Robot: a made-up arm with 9 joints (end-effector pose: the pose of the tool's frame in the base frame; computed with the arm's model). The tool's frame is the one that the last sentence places. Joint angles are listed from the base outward.
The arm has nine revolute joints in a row. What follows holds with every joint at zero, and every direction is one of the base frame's. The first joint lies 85.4 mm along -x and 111 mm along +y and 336.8 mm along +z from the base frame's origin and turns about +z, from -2.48 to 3.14 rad. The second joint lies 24.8 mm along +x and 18.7 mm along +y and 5.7 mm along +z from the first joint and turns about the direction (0.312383, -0.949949, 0.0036), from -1.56 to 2.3 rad. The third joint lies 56.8 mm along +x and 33.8 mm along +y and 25 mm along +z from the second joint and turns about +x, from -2.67 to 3.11 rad. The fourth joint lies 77.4 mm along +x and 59.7 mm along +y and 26.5 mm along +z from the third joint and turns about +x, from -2.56 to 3.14 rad. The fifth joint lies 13.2 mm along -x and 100.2 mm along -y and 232.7 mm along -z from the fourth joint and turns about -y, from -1.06 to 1.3 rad. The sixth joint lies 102.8 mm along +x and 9.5 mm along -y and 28.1 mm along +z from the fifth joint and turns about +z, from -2.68 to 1.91 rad. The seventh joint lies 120.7 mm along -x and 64.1 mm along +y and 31.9 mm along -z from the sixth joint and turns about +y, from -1.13 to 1.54 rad. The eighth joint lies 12.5 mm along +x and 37.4 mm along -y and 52.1 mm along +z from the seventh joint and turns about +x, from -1.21 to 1.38 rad. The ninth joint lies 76 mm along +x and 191.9 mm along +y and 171 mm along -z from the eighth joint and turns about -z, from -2.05 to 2.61 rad. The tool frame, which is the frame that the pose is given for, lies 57.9 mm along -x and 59.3 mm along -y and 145.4 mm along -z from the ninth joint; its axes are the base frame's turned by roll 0.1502, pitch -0.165 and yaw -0.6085 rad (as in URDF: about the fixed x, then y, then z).
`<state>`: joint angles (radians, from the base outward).
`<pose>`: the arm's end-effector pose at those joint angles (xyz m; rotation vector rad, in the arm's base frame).
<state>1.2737 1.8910 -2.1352 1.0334 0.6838 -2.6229 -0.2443 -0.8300 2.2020</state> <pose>0.4323 0.2234 0.6047 0.7151 -1.8702 1.3219</pose>
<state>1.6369 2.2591 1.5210 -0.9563 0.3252 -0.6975 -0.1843 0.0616 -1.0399</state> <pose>-0.1303 0.0127 0.8508 -2.9773 0.4899 -0.2918</pose>
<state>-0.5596 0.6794 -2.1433 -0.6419 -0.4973 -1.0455 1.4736 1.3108 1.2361</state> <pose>-0.0136 -0.2264 0.9302 -1.0887 1.4772 1.0745</pose>
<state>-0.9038 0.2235 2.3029 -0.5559 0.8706 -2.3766 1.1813 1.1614 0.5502</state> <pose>0.1841 -0.2447 0.1060 -0.9275 -0.9569 -0.8076</pose>
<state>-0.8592 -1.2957 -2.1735 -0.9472 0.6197 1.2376 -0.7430 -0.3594 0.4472</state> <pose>0.2443 -0.1716 0.1510 -0.2083 1.1711 1.9682</pose>
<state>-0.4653 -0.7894 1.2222 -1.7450 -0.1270 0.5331 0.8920 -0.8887 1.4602</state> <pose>-0.3682 -0.2856 0.4308 -1.8171 0.0364 -0.1905</pose>
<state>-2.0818 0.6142 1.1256 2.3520 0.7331 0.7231 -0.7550 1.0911 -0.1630</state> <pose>-0.1608 0.4178 0.5952 -0.3084 1.3733 -1.2629</pose>
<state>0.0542 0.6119 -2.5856 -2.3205 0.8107 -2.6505 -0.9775 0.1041 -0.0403</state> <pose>0.3604 0.3779 0.1991 0.2947 1.3015 -2.6208</pose>
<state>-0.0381 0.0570 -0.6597 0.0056 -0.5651 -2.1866 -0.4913 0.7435 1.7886</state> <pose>0.4865 -0.3237 0.1635 -0.5046 1.4048 1.5492</pose>
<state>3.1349 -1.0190 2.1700 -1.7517 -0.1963 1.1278 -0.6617 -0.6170 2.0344</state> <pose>0.1237 -0.0037 -0.0616 -0.1145 -0.1544 1.0980</pose>
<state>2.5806 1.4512 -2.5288 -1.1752 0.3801 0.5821 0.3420 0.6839 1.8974</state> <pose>0.2441 -0.0072 0.3428 0.9934 -1.6823 -1.7286</pose>
